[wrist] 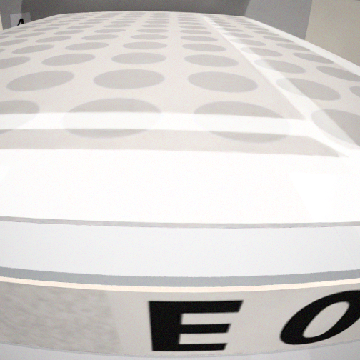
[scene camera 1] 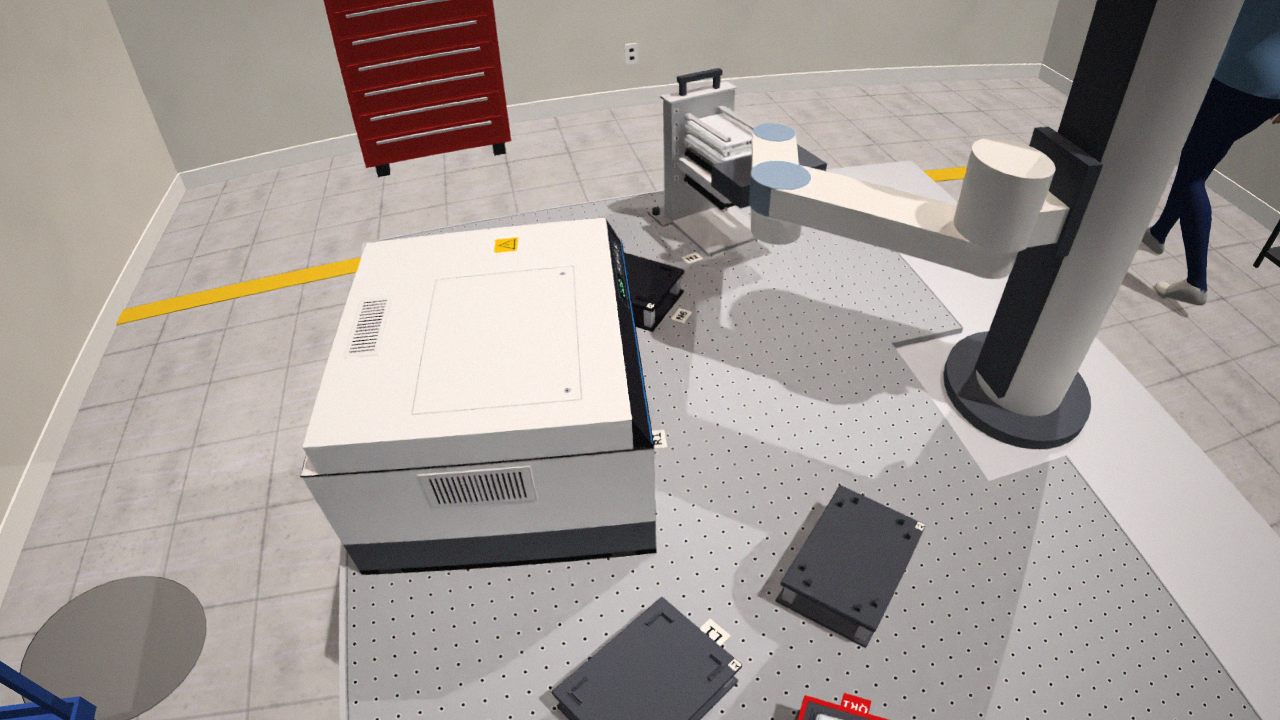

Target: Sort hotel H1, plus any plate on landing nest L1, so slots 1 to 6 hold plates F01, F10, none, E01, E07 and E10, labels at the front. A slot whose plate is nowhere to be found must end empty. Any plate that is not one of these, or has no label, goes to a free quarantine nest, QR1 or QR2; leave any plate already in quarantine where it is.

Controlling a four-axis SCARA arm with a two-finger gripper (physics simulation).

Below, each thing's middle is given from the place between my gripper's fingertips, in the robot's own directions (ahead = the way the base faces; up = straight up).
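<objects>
White boxy machine [scene camera 1: 597,490] seen 47 cm ahead of my hand, 48 cm to the left of it and 5 cm below it.
</objects>
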